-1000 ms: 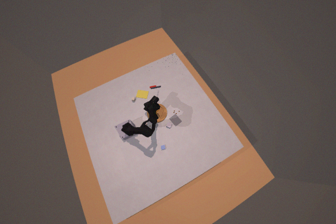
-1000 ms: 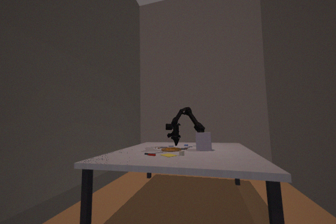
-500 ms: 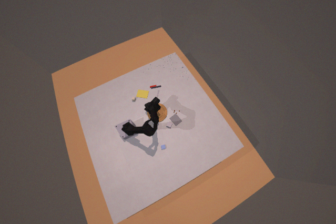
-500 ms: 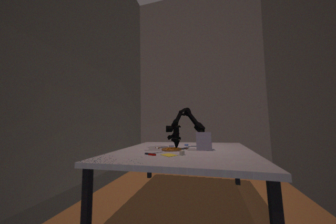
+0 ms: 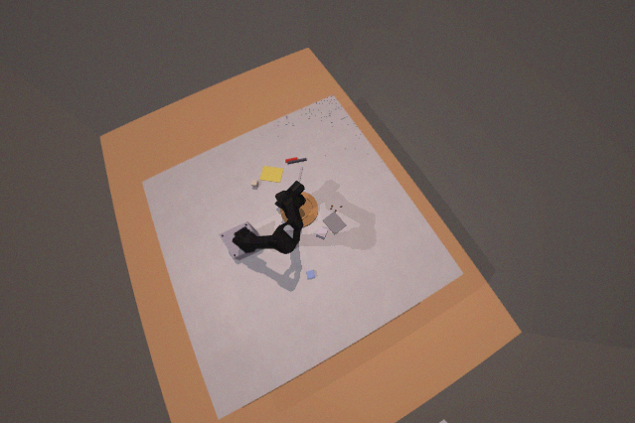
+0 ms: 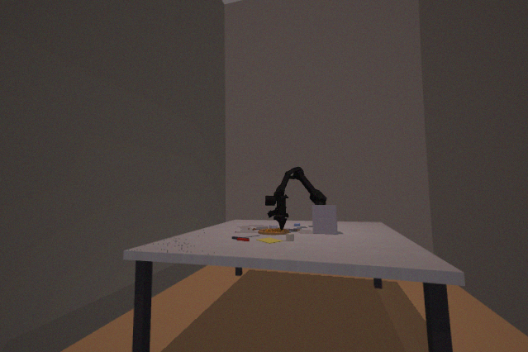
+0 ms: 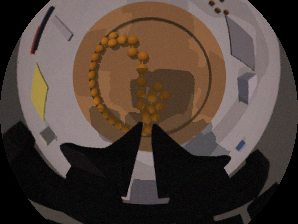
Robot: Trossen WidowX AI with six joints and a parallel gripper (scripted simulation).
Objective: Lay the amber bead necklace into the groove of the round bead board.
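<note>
My gripper tip is 5 cm short of the round bead board and 1 cm above it. From my gripper tip the other things lie so: cream cube (8 cm behind, 26 cm to the left); then thin grey bar (15 cm ahead, 17 cm to the left, 1 cm below); then grey square plate (17 cm ahead, 16 cm to the right, 1 cm below).
</note>
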